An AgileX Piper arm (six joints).
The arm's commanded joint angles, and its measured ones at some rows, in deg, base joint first. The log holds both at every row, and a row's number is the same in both.
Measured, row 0:
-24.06 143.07 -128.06 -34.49 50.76 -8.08
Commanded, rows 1 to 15:
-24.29 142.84 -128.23 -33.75 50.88 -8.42
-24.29 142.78 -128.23 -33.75 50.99 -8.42
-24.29 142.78 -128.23 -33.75 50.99 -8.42
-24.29 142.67 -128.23 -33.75 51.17 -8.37
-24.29 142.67 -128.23 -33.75 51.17 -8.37
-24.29 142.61 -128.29 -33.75 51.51 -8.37
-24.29 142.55 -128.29 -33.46 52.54 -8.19
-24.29 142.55 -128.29 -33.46 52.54 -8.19
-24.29 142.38 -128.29 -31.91 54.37 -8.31
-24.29 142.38 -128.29 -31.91 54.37 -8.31
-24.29 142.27 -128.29 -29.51 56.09 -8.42
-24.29 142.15 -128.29 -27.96 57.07 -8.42
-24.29 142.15 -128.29 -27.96 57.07 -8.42
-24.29 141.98 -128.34 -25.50 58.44 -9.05
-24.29 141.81 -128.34 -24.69 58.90 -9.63
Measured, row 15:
-24.06 142.84 -128.06 -26.36 57.58 -8.77
